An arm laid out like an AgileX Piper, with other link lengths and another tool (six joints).
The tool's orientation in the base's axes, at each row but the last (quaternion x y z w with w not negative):
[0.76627, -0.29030, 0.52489, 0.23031]
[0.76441, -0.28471, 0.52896, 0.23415]
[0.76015, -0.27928, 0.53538, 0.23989]
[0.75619, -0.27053, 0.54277, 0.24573]
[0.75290, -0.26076, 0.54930, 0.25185]
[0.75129, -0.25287, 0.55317, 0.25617]
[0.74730, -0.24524, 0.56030, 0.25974]
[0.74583, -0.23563, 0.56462, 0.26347]
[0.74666, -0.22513, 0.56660, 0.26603]
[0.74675, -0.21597, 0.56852, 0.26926]
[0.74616, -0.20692, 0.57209, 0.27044]
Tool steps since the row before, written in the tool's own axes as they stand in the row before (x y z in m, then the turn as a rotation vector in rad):
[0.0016, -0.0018, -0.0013, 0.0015, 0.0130, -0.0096]
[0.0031, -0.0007, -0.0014, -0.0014, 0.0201, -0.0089]
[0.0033, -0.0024, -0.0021, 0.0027, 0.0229, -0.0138]
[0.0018, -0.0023, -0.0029, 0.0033, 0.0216, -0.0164]
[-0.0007, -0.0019, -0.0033, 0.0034, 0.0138, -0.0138]
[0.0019, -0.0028, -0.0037, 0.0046, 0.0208, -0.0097]
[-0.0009, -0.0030, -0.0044, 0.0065, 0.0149, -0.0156]
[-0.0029, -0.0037, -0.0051, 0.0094, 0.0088, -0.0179]
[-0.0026, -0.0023, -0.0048, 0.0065, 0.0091, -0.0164]
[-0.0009, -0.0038, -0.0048, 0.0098, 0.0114, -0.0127]
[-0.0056, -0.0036, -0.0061, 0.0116, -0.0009, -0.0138]
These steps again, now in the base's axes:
[0.0008, 0.0018, 0.0019, -0.0149, -0.0034, 0.0053]
[0.0004, 0.0009, 0.0033, -0.0201, -0.0085, 0.0028]
[0.0011, 0.0026, 0.0036, -0.0243, -0.0080, 0.0084]
[0.0000, 0.0034, 0.0024, -0.0250, -0.0054, 0.0096]
[-0.0012, 0.0037, 0.0000, -0.0180, -0.0014, 0.0083]
[-0.0002, 0.0044, 0.0025, -0.0194, -0.0094, 0.0091]
[-0.0014, 0.0052, -0.0002, -0.0192, -0.0012, 0.0117]
[-0.0020, 0.0063, -0.0021, -0.0162, 0.0047, 0.0142]
[-0.0027, 0.0050, -0.0018, -0.0160, 0.0036, 0.0111]
[-0.0014, 0.0060, -0.0005, -0.0139, -0.0006, 0.0139]
[-0.0038, 0.0067, -0.0048, -0.0067, 0.0095, 0.0138]

